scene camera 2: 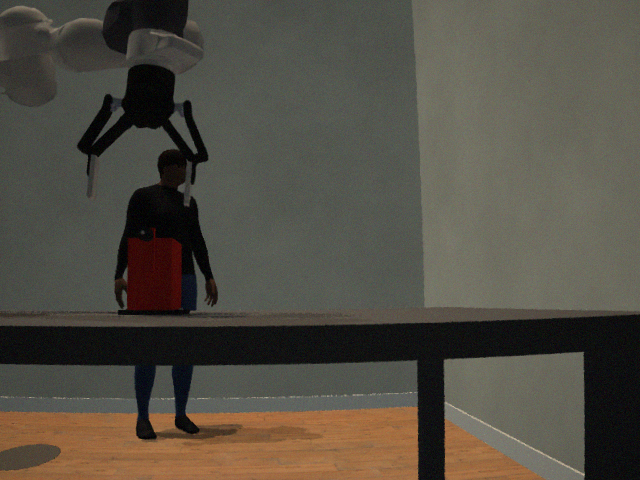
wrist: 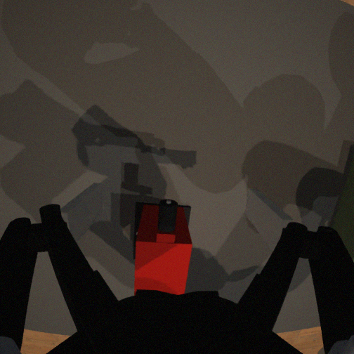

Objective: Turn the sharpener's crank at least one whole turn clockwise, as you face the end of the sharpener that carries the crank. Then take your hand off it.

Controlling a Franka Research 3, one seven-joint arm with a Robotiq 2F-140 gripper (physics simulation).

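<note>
The sharpener [scene camera 2: 154,273] [wrist: 162,265] is a tall red block standing upright on a thin black base [scene camera 2: 124,312]. Its crank shows a dark round knob [scene camera 2: 144,235] [wrist: 167,219] at the top, beside a short red piece [scene camera 2: 154,233] that stands up in the scene view. In the wrist view the knob lies at the end of the sharpener nearer the picture's top. My gripper [scene camera 2: 139,200] [wrist: 175,199] is wide open and empty. It hangs pointing down above the sharpener, its fingertips higher than the knob and well apart from it, one to each side.
The table [scene camera 2: 310,343] [wrist: 210,30] bears the sharpener and is crossed by shadows of the arm. A person [scene camera 2: 160,209] in a black top and blue trousers stands behind the table. A dark green thing [wrist: 346,205] shows at the right edge of the wrist view.
</note>
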